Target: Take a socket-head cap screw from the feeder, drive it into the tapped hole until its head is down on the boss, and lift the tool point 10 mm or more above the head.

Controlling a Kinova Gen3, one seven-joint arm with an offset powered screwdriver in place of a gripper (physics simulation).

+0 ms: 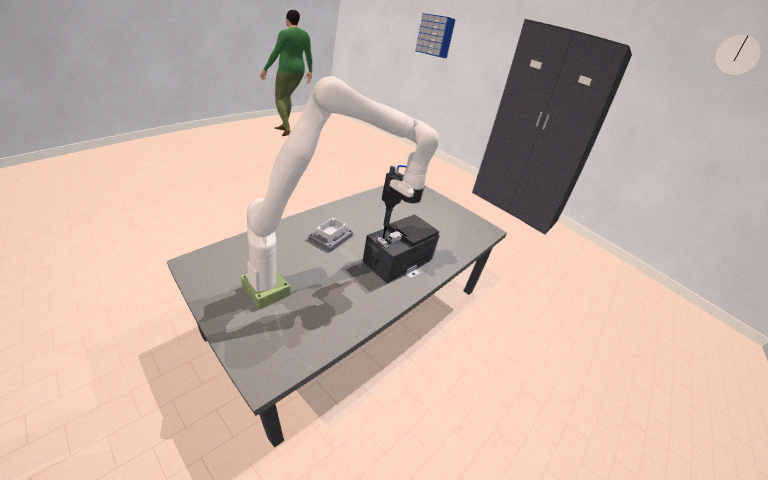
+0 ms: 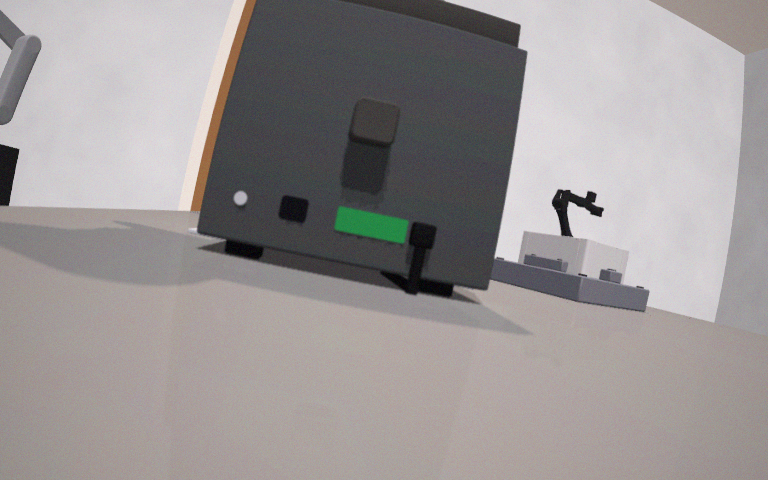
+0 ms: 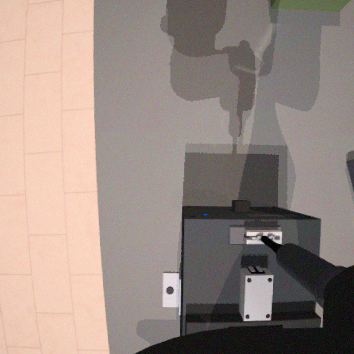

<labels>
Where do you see a black screw feeder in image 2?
284, 130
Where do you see a black screw feeder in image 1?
At 387, 268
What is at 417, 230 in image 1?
A dark lid.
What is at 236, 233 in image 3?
A silver pickup block.
</labels>
